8 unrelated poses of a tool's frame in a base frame.
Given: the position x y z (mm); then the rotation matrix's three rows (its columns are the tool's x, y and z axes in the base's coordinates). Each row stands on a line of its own.
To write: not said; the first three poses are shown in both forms.
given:
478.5, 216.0, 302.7
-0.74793, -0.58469, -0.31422
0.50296, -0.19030, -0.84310
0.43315, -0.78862, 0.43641
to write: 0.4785, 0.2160, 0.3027, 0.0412, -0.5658, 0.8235, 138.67
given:
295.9, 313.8, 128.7
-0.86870, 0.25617, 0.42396
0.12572, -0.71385, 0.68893
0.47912, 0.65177, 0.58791
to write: 0.2959, 0.3138, 0.1287, -0.2538, -0.3767, -0.8909, 175.80
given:
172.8, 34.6, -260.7
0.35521, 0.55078, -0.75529
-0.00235, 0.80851, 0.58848
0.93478, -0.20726, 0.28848
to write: 0.1728, 0.0346, -0.2607, -0.4084, -0.8675, -0.2839, 76.93
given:
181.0, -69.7, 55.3
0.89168, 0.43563, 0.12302
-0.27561, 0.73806, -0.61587
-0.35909, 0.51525, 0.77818
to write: 0.1810, -0.0697, 0.0553, 0.7963, 0.3394, -0.5007, 45.25
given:
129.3, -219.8, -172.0
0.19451, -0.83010, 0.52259
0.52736, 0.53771, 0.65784
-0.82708, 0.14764, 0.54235
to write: 0.1293, -0.2198, -0.1720, -0.2575, 0.6813, 0.6852, 82.11
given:
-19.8, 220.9, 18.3
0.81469, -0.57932, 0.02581
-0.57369, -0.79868, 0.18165
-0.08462, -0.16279, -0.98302
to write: -0.0198, 0.2209, 0.0183, -0.9521, 0.3053, 0.0156, 169.58
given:
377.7, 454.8, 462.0
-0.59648, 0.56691, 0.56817
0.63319, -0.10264, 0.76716
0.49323, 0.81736, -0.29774
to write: 0.3777, 0.4548, 0.4620, 0.4485, 0.6695, 0.5921, 176.79
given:
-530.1, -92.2, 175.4
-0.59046, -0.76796, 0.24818
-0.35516, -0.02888, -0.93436
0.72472, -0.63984, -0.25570
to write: -0.5301, -0.0922, 0.1754, 0.4232, -0.6848, 0.5932, 159.64
